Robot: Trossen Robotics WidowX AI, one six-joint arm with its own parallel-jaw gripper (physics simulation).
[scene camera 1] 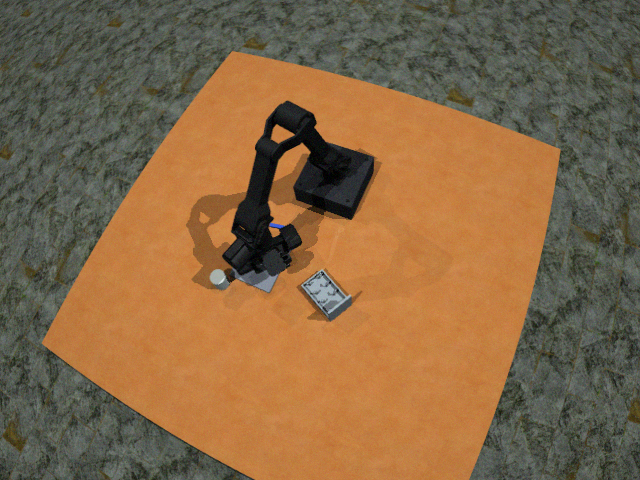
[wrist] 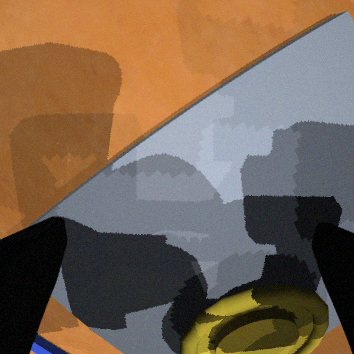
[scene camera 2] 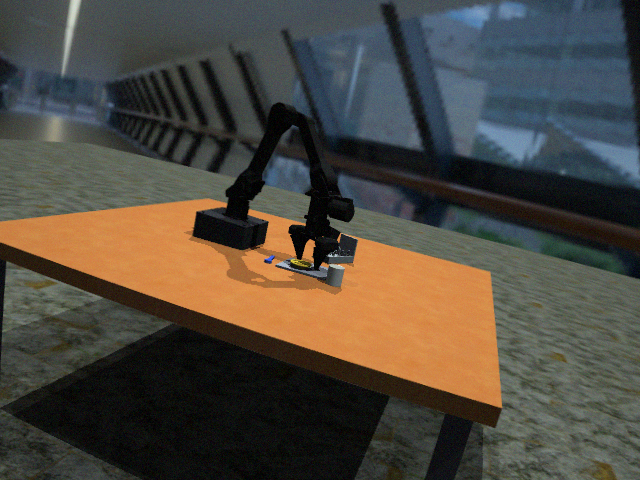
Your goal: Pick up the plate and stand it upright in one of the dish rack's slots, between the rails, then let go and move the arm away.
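The small round yellow plate [scene camera 2: 300, 264] [wrist: 257, 335] lies on a flat grey board [scene camera 1: 264, 282] [scene camera 2: 282, 265] [wrist: 310, 85]; in the wrist view it is at the bottom, nearer the right finger, and partly cut off. It is hidden under the arm in scene camera 1. My gripper [scene camera 2: 308, 263] [wrist: 194, 235] is open and empty, pointing down with its fingertips low over the board, close to the plate. The pale grey dish rack [scene camera 1: 339, 308] [scene camera 2: 348, 248], with small dark rails and a taller wall at one end, stands apart from the board.
A whitish cylinder [scene camera 1: 219, 279] [scene camera 2: 336, 275] stands upright close beside the board, near one finger. A blue object [scene camera 1: 277, 225] [scene camera 2: 269, 259] [wrist: 47, 345] lies on the table on the arm base's side of the board. The dark base block [scene camera 1: 333, 180] [scene camera 2: 227, 228] stands behind.
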